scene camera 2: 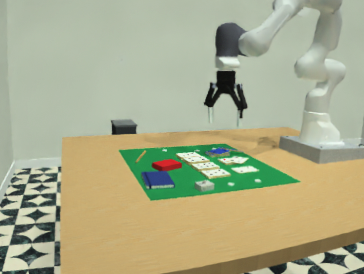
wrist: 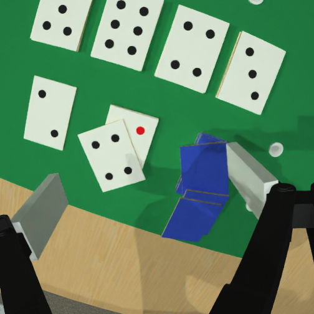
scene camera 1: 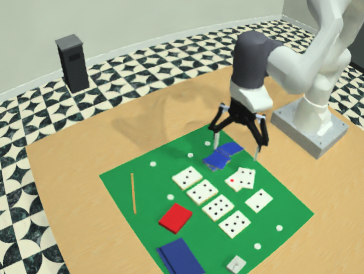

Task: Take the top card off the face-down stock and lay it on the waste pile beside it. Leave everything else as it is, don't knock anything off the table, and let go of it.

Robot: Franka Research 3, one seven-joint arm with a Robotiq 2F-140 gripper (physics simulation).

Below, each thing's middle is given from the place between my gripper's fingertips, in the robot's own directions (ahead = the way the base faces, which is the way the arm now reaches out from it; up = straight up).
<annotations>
The green mat [scene camera 1: 152, 185] is 11 cm ahead of my hand, 2 cm to the left of it and 17 cm below it.
</annotations>
